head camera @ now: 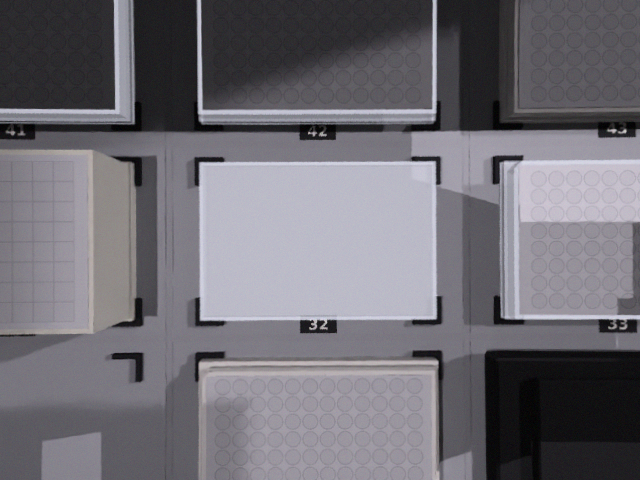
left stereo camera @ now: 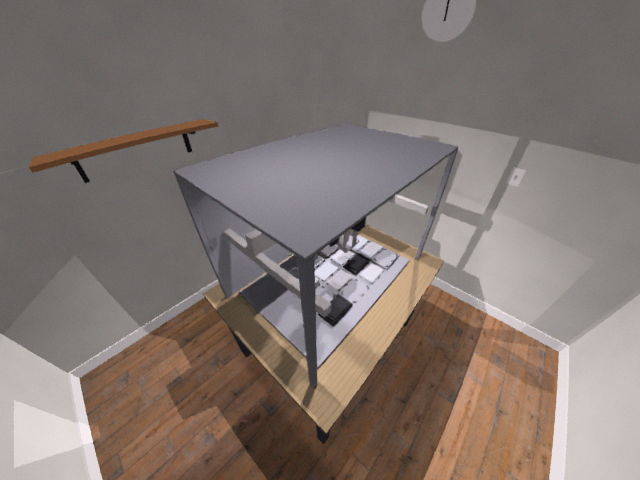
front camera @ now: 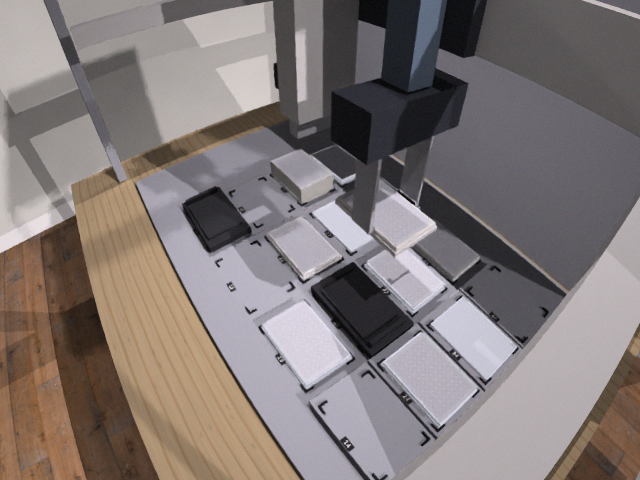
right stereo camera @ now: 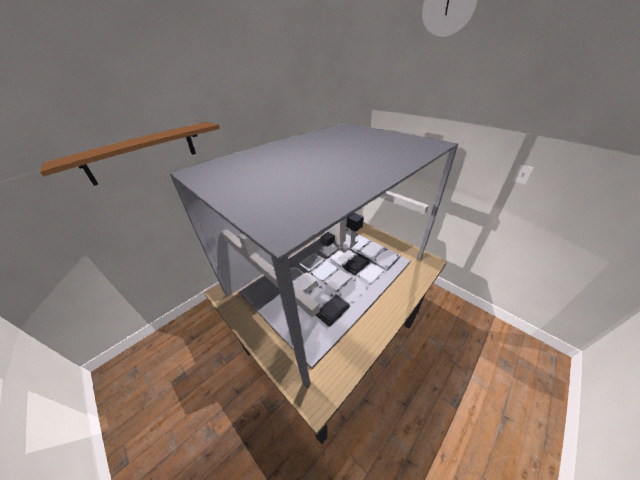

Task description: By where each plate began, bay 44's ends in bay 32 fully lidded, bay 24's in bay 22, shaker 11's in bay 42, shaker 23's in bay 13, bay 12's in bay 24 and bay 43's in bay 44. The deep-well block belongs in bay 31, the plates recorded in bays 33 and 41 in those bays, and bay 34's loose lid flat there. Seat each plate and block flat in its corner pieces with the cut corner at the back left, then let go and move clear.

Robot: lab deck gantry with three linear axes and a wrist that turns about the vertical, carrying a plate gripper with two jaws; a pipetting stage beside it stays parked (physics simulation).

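Frame: origin at the robot's base, x ahead, y left, z up, level; centimetres.
Where they show: gripper, between the fingertips: [left stereo camera: 347,243] [front camera: 385,212] [right stereo camera: 345,243]; robot's base, origin of its link: [left stereo camera: 334,323] [front camera: 187,213] [right stereo camera: 331,323].
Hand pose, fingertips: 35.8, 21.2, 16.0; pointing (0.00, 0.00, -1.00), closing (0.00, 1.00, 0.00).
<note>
Things, the pixels of their centre, and the offset from my fingertips, as dx, dy, dz. "spot": a spot on its surface instead.
- beige-rimmed plate, middle of its body: [front camera: 385,212] [right stereo camera: 345,243] [left stereo camera: 347,243] +0.0, +0.0, +0.0
- bay 32, a spot on its surface: [head camera: 317,240] spot: -13.0, +4.5, -15.2
- bay 34, a spot on its surface: [front camera: 474,338] spot: +20.1, +4.0, -13.8
- bay 42, a spot on its surface: [head camera: 317,56] spot: -13.0, +14.1, -14.6
- bay 41, a spot on its surface: [head camera: 51,56] [front camera: 342,168] spot: -26.6, +14.0, -14.6
- bay 43, a spot on its surface: [head camera: 578,56] spot: +0.4, +13.9, -14.6
- bay 33, a spot on its surface: [head camera: 573,268] spot: +0.2, +3.0, -14.6
- bay 22, a spot on its surface: [head camera: 317,428] [front camera: 306,240] spot: -13.1, -5.2, -14.6
- bay 13, a spot on its surface: [front camera: 306,343] spot: +4.0, -17.1, -14.6
- bay 24, a spot on its surface: [front camera: 429,379] spot: +20.1, -6.9, -13.1
- deep-well block, middle of its body: [front camera: 301,174] [right stereo camera: 303,284] -29.4, +4.5, -13.9
- bay 23, middle of its body: [front camera: 361,305] [right stereo camera: 356,263] [left stereo camera: 357,262] +3.8, -6.1, -14.5
- bay 11, middle of its body: [front camera: 214,215] [right stereo camera: 332,308] [left stereo camera: 335,308] -29.8, -16.8, -14.5
My gripper [front camera: 391,217] is shut on a beige-rimmed plate [front camera: 405,219], held raised and level at mid-deck; it hides bay 42 in the front view. Smooth white tops show in bay 32 [head camera: 317,240] and bay 34 [front camera: 474,338]; what lies under them is unclear. Plates sit in bay 42 [head camera: 317,56], bay 41 [head camera: 51,56] [front camera: 338,162], bay 43 [head camera: 578,56] [front camera: 447,253], bay 33 [head camera: 573,268] [front camera: 421,281], bay 22 [head camera: 317,428] [front camera: 305,248], bay 13 [front camera: 306,343] and bay 24 [front camera: 429,379]. The deep-well block [front camera: 302,175] [head camera: 41,242] stands in bay 31.
Black shakers stand at bay 23 [front camera: 361,308] and bay 11 [front camera: 216,217], with no plate visible on them. The corner pieces of bays 12, 14, 21 and 44 hold no plate. The grey pipetting stage column [front camera: 305,67] stands behind the deck's left part.
</note>
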